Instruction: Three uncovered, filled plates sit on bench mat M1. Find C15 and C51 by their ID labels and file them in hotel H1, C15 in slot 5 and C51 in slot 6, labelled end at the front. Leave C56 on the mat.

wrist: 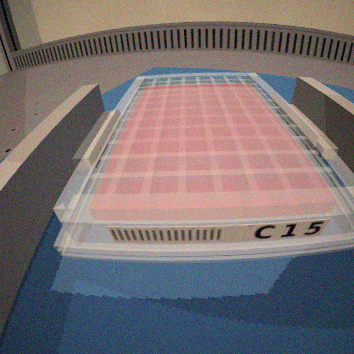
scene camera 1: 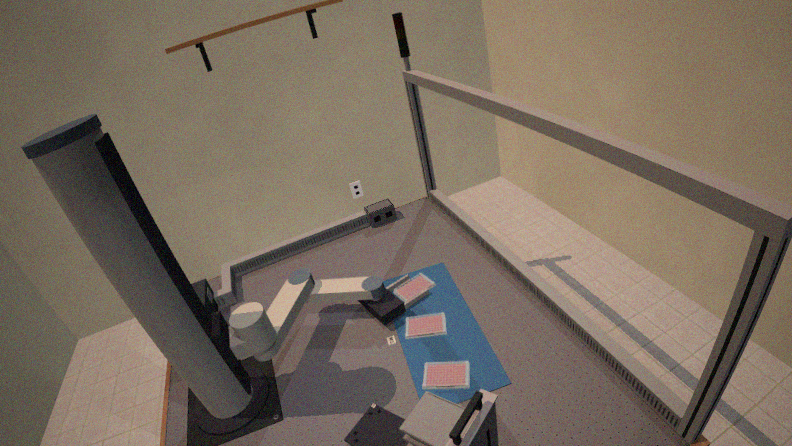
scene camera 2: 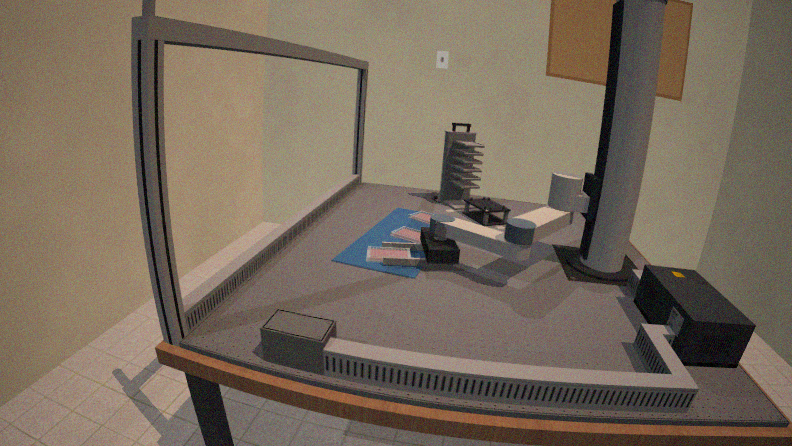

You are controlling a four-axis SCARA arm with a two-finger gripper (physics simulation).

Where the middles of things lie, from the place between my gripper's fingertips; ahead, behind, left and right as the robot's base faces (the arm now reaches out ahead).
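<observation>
You'd find my hand 10 mm above the plate C15 (wrist: pixel 194 167) and 20 mm past it; going by their middles, that plate C15 is the nearest to my hand of the things named here. There's the plate C51 (scene camera 1: pixel 452 374) too, 10 mm below my hand, 390 mm to the right of it and 90 mm behind it. And the hotel H1 (scene camera 2: pixel 448 191) is 140 mm above my hand, 720 mm to the right of it and 170 mm behind it. Of the things named here, that hotel H1 is the farthest from my hand, going by their middles.
</observation>
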